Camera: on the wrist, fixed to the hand. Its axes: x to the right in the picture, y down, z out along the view.
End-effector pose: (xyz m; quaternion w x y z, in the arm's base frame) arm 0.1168 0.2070 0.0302 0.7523 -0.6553 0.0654 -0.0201
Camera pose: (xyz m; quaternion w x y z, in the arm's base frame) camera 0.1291 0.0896 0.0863 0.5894 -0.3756 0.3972 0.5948
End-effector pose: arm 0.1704 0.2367 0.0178 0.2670 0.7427 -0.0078 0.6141
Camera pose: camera 0.1037 0.3491 0.0207 0.2822 -0.6164 0.5234 -0.5162
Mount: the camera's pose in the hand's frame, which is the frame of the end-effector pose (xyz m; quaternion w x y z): 0.0218 -0.0726 -0.1065 0.7035 0.0568 -0.1371 0.6950
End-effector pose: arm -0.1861 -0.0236 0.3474 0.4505 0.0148 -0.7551 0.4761
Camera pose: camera -0.0953 0.0236 0.4288 0.1183 0.4235 0.5762 -0.6889
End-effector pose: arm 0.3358 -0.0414 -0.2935 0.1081 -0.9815 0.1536 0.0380
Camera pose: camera 0.3834 -0.0042 -0.1776 0.1264 -0.5724 0.7775 0.2277
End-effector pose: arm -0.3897 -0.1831 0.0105 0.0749 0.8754 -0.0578 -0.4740
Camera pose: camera -0.2863 -0.1074 0.0365 0.3245 0.5150 -0.6863 -0.3982
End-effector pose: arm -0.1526 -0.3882 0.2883 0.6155 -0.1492 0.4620 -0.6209
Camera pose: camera -0.2827 -0.3797 0.2786 0.9363 0.1660 0.3091 -0.0148
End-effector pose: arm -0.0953 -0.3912 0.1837 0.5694 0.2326 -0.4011 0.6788
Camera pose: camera -0.0159 -0.2900 0.1601 0.1394 -0.0103 0.4834 -0.8642
